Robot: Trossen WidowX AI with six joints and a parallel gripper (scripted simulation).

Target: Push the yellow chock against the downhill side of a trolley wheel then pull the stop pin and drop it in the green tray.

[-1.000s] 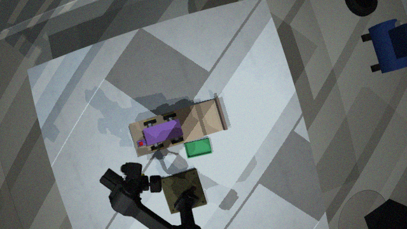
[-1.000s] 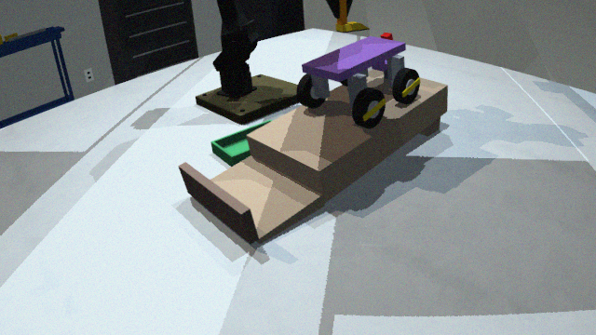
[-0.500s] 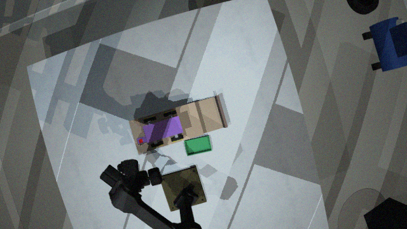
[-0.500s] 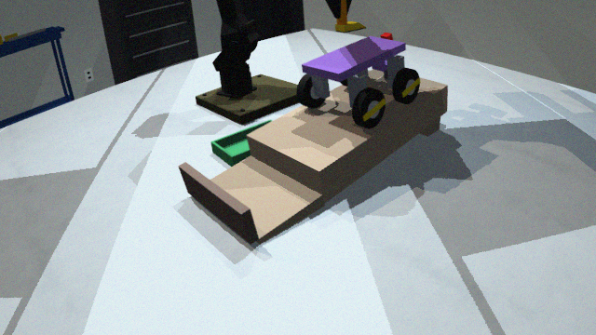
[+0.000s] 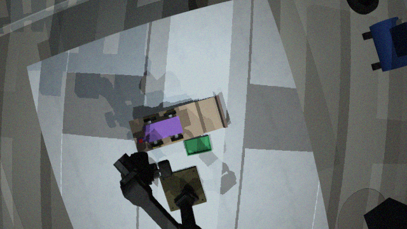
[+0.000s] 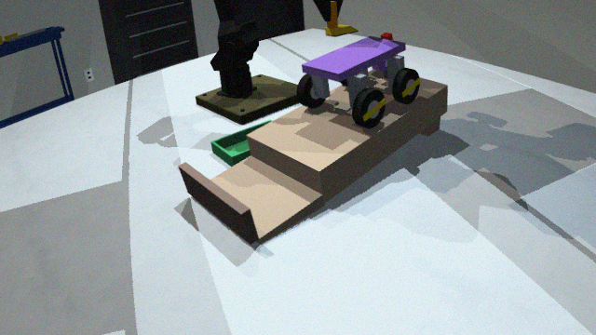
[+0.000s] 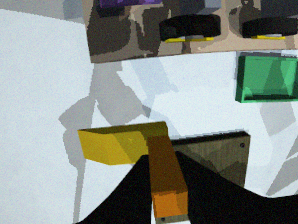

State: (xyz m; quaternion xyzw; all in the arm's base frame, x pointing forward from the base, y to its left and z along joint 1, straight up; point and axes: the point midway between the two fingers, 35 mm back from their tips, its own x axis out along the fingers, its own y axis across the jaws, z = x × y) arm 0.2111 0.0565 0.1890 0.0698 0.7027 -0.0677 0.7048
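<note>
Now: gripper tip 12 cm short of the red-headed stop pin and 5 cm above it. The rest, counted from my gripper tip: yellow chock: 1 cm ahead, 2 cm to the left, 1 cm below; then tan ramp: 12 cm ahead, 12 cm to the right, 13 cm below; then purple-decked trolley: 12 cm ahead, 11 cm to the right, 6 cm below.
</note>
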